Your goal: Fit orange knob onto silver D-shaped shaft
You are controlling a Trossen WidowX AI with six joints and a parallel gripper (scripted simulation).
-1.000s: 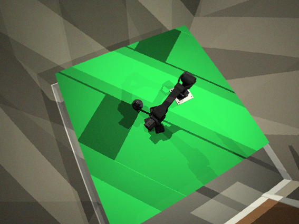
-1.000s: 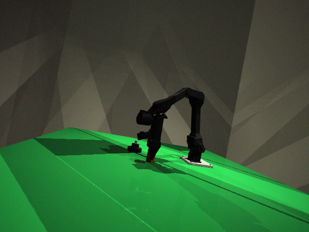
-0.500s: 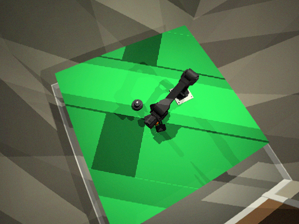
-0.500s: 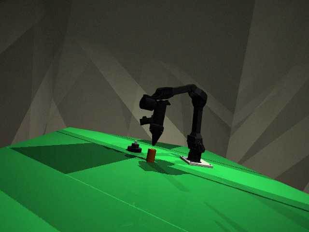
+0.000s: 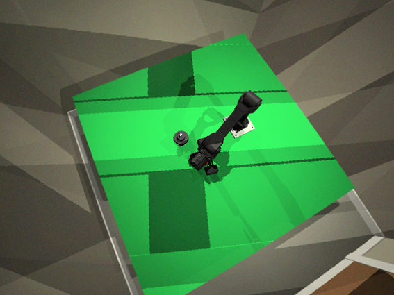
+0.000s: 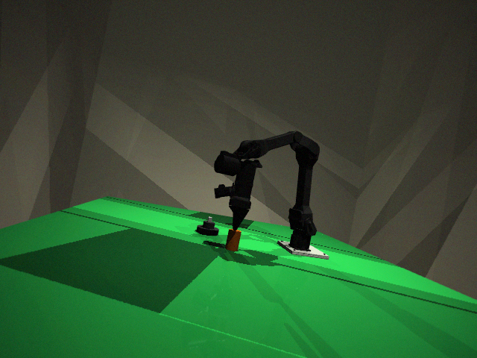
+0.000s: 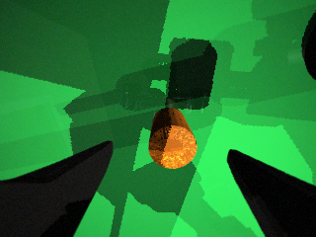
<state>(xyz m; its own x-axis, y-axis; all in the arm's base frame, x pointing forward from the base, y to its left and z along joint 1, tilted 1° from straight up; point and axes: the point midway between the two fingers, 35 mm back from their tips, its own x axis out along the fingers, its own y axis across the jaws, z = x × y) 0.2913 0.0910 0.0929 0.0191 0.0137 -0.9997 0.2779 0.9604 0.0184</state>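
My gripper tip is 20 mm above the orange knob. From my gripper tip the other things lie so: round pedestal 50 mm ahead, 200 mm to the right, 40 mm below.
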